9 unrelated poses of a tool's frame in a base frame.
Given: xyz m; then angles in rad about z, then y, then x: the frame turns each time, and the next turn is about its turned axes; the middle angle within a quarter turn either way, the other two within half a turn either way.
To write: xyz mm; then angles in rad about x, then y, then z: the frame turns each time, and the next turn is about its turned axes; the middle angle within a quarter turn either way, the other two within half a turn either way. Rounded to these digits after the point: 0 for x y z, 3 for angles.
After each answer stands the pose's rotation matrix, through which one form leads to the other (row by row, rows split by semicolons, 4 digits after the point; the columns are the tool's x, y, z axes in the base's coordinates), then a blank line. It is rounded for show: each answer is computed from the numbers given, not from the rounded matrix.
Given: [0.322, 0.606, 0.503, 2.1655, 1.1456, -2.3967]
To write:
[322, 606, 503, 1.885, -0.187, -1.808]
-0.2311 0.9549 -0.1863; 0.3417 -0.0996 -0.9345; -0.9110 -0.2796 -0.3033

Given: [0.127, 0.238, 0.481, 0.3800, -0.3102, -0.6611]
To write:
[127, 238, 481, -0.569, -0.468, 0.133]
0.8843 -0.1187 -0.4515; 0.3532 0.8025 0.4808; 0.3052 -0.5847 0.7516

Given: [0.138, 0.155, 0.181, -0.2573, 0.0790, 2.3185]
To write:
[138, 155, 181, 2.343, -0.241, 0.121]
0.9641 -0.1171 -0.2385; -0.2537 -0.6723 -0.6955; -0.0789 0.7310 -0.6778

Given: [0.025, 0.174, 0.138, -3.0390, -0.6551, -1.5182]
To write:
[25, 174, 138, 1.529, 0.135, 2.491]
-0.7888 -0.5998 0.1341; -0.0812 -0.1146 -0.9901; 0.6092 -0.7919 0.0417

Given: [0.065, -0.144, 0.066, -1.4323, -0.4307, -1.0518]
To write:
[65, -144, 66, -0.625, 0.982, -1.343]
0.1254 0.5413 0.8314; -0.9000 -0.2906 0.3250; 0.4175 -0.7890 0.4507

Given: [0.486, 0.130, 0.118, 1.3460, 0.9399, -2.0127]
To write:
[486, 130, 118, 2.650, -1.281, -1.093]
0.1315 0.2542 -0.9582; 0.5750 -0.8069 -0.1352; -0.8075 -0.5332 -0.2523

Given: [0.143, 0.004, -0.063, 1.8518, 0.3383, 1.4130]
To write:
[143, 4, -63, -1.142, 1.207, 2.395]
-0.2616 -0.2419 0.9344; 0.9063 0.2713 0.3240; -0.3319 0.9316 0.1482

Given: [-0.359, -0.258, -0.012, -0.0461, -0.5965, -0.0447]
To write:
[-359, -258, -12, -0.085, -0.593, -0.086]
0.8264 0.0711 -0.5585; -0.0381 0.9968 0.0705; 0.5618 -0.0370 0.8265

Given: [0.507, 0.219, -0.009, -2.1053, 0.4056, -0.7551]
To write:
[507, 219, -9, 0.728, 0.459, -2.120]
-0.4681 0.7644 0.4434; -0.7907 -0.1383 -0.5964; -0.3946 -0.6298 0.6691

